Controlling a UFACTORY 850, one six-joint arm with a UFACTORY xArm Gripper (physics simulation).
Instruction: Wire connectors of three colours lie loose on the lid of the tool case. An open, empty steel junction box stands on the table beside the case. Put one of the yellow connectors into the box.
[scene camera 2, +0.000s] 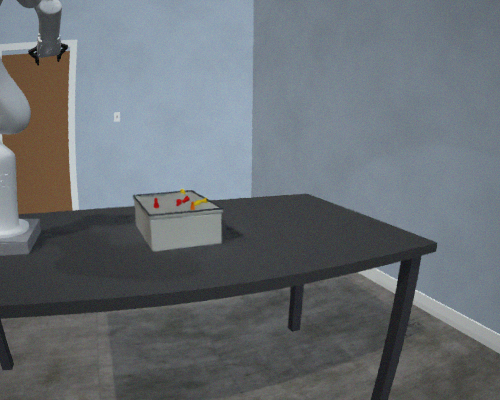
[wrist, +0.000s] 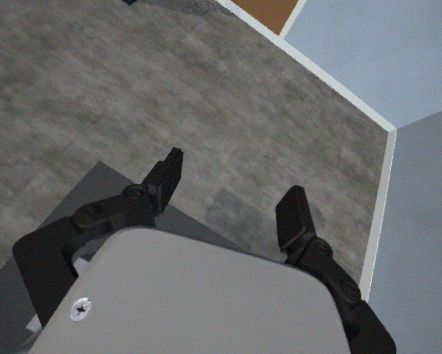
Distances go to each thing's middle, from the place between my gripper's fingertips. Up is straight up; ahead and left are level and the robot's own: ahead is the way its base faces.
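Scene:
As for the tool case (scene camera 2: 169, 227), my gripper's a long way short of it, well to the left of it and well above it.

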